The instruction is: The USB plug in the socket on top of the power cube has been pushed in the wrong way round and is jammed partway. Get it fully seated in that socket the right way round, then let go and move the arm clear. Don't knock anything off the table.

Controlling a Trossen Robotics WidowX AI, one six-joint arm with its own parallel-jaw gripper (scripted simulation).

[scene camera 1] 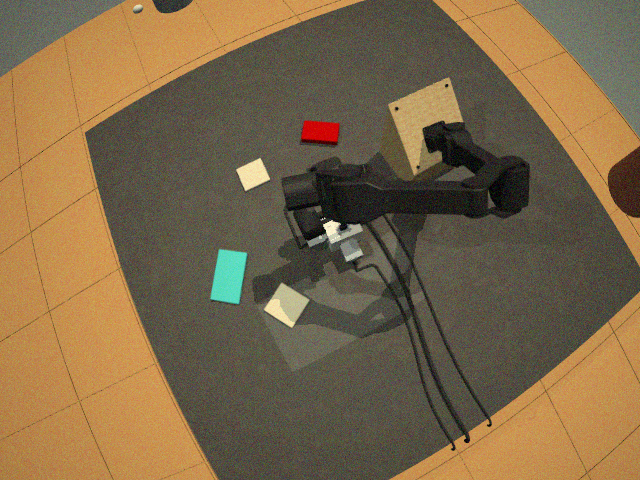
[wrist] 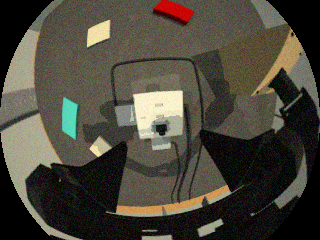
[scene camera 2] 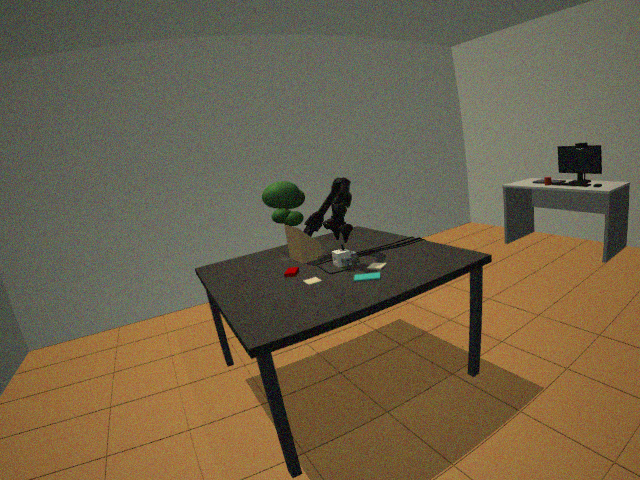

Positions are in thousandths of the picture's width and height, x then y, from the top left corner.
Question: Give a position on a teal block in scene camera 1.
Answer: At 359, 572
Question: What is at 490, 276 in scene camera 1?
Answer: A red block.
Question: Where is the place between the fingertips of the gripper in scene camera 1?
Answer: At 537, 457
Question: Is the gripper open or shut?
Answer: Open.
